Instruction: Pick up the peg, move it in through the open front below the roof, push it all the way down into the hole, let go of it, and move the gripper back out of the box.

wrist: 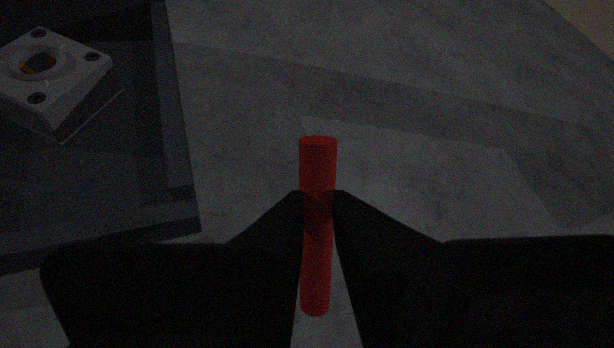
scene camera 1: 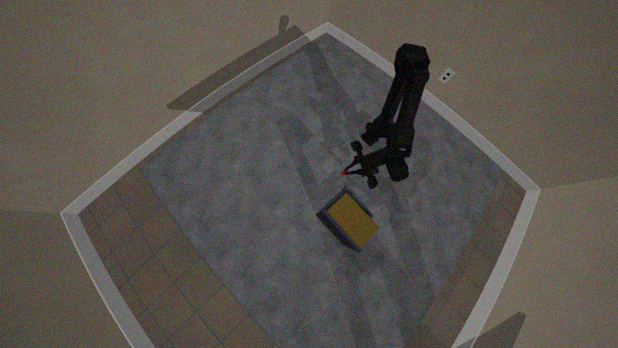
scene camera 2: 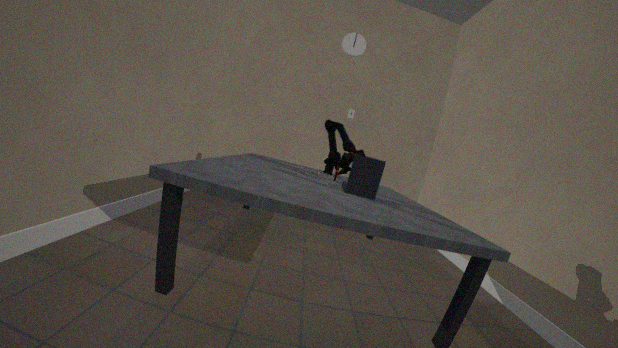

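Where they show: gripper, fingertip midpoint: [wrist: 317, 201] [scene camera 1: 344, 172] [scene camera 2: 336, 173]; arm's base, link origin: [scene camera 1: 369, 137] [scene camera 2: 327, 173].
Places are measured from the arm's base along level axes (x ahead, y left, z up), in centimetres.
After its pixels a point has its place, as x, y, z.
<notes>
The red peg [scene camera 1: 343, 173] @[23.3, 6.1, 5.0] [scene camera 2: 335, 175] @[22.1, 5.5, 2.0] [wrist: 318, 165] @[22.6, 6.0, 4.7] is gripped across its middle, one end pointing up the wrist view. My gripper [scene camera 1: 345, 173] @[22.0, 5.8, 3.0] [wrist: 317, 201] @[22.0, 5.8, 3.0] is shut on it, outside the box and beside its upper corner in scene camera 1. The box has dark blue-grey walls [scene camera 1: 339, 235] @[39.8, 21.9, 9.2] [scene camera 2: 366, 177] @[39.9, 20.5, 6.8] [wrist: 172, 100] @[30.0, 11.3, 0.5] and a yellow roof [scene camera 1: 352, 221] @[35.4, 19.7, 16.9]. Inside it, in the wrist view at upper left, is a pale square block [wrist: 80, 90] @[31.6, 16.2, -0.1] with bolts and a round hole [wrist: 40, 62] @[34.0, 18.6, -0.1]. Scene camera 2 shows a closed wall of the box, which hides the block.
The box stands on the grey table [scene camera 1: 240, 175] @[56.5, -20.4, -3.3] [scene camera 2: 270, 187] @[74.1, -16.3, -3.3]. The black arm [scene camera 1: 407, 105] @[4.0, 3.8, 29.2] [scene camera 2: 332, 140] @[-0.7, -2.6, 22.6] reaches in from the upper right in scene camera 1. A table edge shows at the wrist view's upper right.
</notes>
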